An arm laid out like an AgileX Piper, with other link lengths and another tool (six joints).
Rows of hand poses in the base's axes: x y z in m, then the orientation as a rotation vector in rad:
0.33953 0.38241 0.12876 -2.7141 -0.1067 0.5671
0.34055 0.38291 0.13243 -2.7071 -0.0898 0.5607
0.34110 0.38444 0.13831 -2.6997 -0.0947 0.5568
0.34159 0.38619 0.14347 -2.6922 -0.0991 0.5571
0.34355 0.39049 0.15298 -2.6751 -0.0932 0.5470
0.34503 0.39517 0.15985 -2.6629 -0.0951 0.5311
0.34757 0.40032 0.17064 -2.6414 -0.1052 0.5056
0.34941 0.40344 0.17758 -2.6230 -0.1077 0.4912
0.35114 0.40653 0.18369 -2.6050 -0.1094 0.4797
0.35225 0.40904 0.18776 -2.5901 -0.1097 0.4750
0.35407 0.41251 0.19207 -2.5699 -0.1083 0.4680
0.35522 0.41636 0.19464 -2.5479 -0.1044 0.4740
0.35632 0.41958 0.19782 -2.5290 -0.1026 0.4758
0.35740 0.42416 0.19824 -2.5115 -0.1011 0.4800
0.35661 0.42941 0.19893 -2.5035 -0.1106 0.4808
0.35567 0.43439 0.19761 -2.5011 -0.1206 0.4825
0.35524 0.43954 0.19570 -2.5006 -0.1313 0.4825
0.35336 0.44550 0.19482 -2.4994 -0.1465 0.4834
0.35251 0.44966 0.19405 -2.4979 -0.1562 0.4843
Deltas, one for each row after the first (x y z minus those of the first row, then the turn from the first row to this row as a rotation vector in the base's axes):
0.00102 0.00050 0.00367 0.0061 -0.0009 -0.0137
0.00157 0.00203 0.00955 0.0146 -0.0029 -0.0121
0.00206 0.00378 0.01471 0.0222 -0.0019 -0.0101
0.00402 0.00808 0.02422 0.0400 -0.0050 -0.0185
0.00550 0.01276 0.03109 0.0551 -0.0141 -0.0216
0.00804 0.01791 0.04188 0.0818 -0.0293 -0.0220
0.00988 0.02103 0.04882 0.1026 -0.0365 -0.0253
0.01161 0.02412 0.05493 0.1222 -0.0417 -0.0287
0.01272 0.02663 0.05900 0.1375 -0.0426 -0.0314
0.01454 0.03010 0.06331 0.1582 -0.0439 -0.0366
0.01569 0.03395 0.06588 0.1779 -0.0354 -0.0416
0.01679 0.03717 0.06906 0.1956 -0.0306 -0.0454
0.01787 0.04175 0.06948 0.2116 -0.0244 -0.0483
0.01708 0.04700 0.07017 0.2202 -0.0237 -0.0424
0.01614 0.05198 0.06885 0.2234 -0.0234 -0.0351
0.01571 0.05713 0.06694 0.2250 -0.0248 -0.0274
0.01383 0.06309 0.06606 0.2276 -0.0261 -0.0162
0.01298 0.06725 0.06529 0.2299 -0.0265 -0.0092

